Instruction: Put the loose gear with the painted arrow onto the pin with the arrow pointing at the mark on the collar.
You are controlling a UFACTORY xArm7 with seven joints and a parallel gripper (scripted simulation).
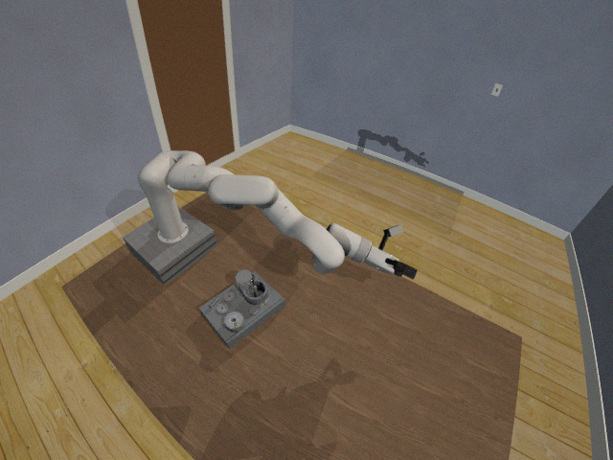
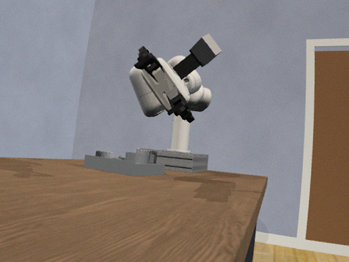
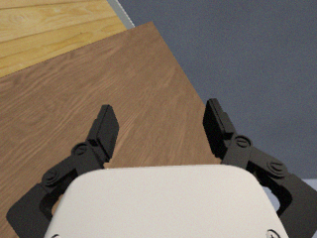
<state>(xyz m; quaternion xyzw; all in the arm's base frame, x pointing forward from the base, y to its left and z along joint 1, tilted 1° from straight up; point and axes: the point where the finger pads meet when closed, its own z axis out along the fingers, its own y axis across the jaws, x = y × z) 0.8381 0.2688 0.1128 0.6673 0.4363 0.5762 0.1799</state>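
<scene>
Now: hand 39 cm to the left of the gear, 39 cm past it and 14 cm above it. Round my hand: short peg (49 cm behind, 38 cm to the right, 15 cm below).
</scene>
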